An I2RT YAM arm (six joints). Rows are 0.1 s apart.
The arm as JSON. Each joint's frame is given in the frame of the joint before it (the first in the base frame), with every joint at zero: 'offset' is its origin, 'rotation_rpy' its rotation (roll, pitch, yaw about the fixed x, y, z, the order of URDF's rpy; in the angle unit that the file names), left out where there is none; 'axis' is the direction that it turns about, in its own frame. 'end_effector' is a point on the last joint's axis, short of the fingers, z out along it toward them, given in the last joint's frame.
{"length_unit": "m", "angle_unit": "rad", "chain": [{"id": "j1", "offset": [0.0, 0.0, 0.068], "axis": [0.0, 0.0, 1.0]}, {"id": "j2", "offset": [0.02, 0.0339, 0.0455], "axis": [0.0, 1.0, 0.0]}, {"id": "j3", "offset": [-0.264, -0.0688, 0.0], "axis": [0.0, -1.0, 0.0]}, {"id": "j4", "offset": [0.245, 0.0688, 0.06], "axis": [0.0, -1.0, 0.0]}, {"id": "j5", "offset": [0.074, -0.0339, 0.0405], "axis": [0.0, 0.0, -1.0]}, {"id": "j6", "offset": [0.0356, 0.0, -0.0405], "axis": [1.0, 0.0, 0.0]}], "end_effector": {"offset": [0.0, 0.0, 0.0], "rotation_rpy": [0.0, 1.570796, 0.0]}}
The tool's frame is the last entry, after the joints.
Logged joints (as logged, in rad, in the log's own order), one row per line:
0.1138, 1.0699, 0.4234, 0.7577, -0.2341, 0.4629
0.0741, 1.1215, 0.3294, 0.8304, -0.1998, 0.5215
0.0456, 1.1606, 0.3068, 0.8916, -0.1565, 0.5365
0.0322, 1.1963, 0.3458, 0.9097, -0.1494, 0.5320
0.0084, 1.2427, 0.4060, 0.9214, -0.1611, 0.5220
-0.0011, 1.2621, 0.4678, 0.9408, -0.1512, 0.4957
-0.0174, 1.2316, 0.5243, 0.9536, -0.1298, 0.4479
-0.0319, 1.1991, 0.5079, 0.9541, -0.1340, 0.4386
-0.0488, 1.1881, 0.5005, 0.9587, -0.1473, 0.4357
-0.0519, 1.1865, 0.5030, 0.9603, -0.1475, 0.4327
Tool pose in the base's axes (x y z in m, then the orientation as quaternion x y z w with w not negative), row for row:
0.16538, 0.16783, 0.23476, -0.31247, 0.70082, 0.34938, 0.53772
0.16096, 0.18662, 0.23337, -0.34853, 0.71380, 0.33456, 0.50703
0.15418, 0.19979, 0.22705, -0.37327, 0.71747, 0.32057, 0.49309
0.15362, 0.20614, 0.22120, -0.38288, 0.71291, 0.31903, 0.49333
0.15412, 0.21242, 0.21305, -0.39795, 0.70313, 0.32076, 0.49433
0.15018, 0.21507, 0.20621, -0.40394, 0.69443, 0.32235, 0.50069
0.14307, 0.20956, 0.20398, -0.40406, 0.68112, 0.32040, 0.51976
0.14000, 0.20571, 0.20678, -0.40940, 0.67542, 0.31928, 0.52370
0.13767, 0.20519, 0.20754, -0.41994, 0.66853, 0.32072, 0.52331
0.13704, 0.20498, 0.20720, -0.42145, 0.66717, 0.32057, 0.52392
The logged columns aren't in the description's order. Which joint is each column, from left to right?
Columns, left to right: j6, j2, j4, j1, j5, j3.
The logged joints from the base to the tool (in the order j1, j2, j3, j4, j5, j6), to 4 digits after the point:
0.7577, 1.0699, 0.4629, 0.4234, -0.2341, 0.1138
0.8304, 1.1215, 0.5215, 0.3294, -0.1998, 0.0741
0.8916, 1.1606, 0.5365, 0.3068, -0.1565, 0.0456
0.9097, 1.1963, 0.5320, 0.3458, -0.1494, 0.0322
0.9214, 1.2427, 0.5220, 0.4060, -0.1611, 0.0084
0.9408, 1.2621, 0.4957, 0.4678, -0.1512, -0.0011
0.9536, 1.2316, 0.4479, 0.5243, -0.1298, -0.0174
0.9541, 1.1991, 0.4386, 0.5079, -0.1340, -0.0319
0.9587, 1.1881, 0.4357, 0.5005, -0.1473, -0.0488
0.9603, 1.1865, 0.4327, 0.5030, -0.1475, -0.0519

